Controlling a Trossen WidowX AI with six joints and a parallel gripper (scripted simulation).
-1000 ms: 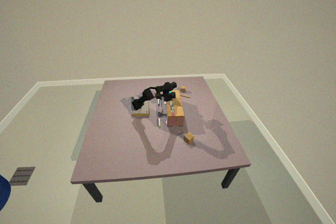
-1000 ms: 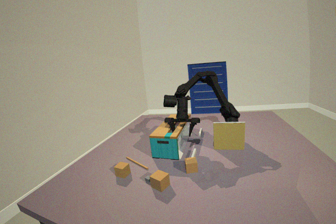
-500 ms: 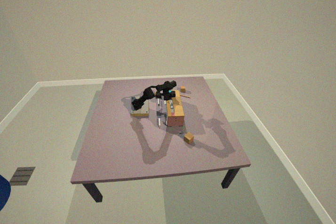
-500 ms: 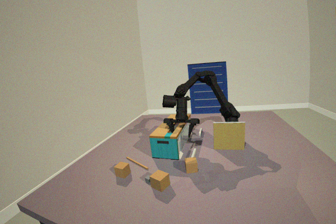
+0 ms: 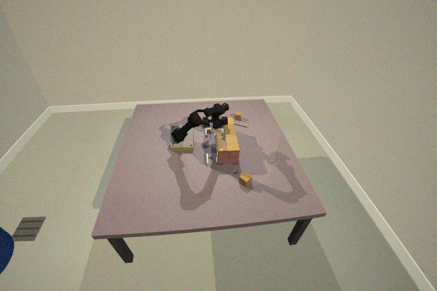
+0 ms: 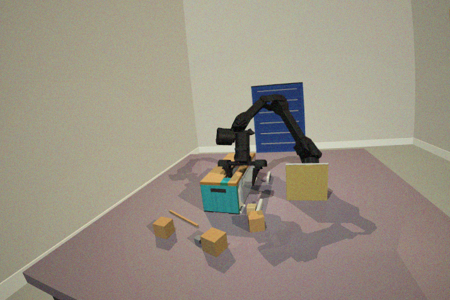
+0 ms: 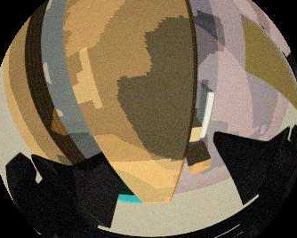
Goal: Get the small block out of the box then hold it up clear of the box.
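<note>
My gripper tip is 7 cm above the tan block, 5 cm to the right of it and 4 cm past it. The rest, counted from my gripper tip: cube: 48 cm to the right, 15 cm ahead, 6 cm below; then thin stick: 21 cm ahead, 13 cm to the left, 9 cm below; then box: 12 cm to the right, 3 cm below, 3 cm ahead.
</note>
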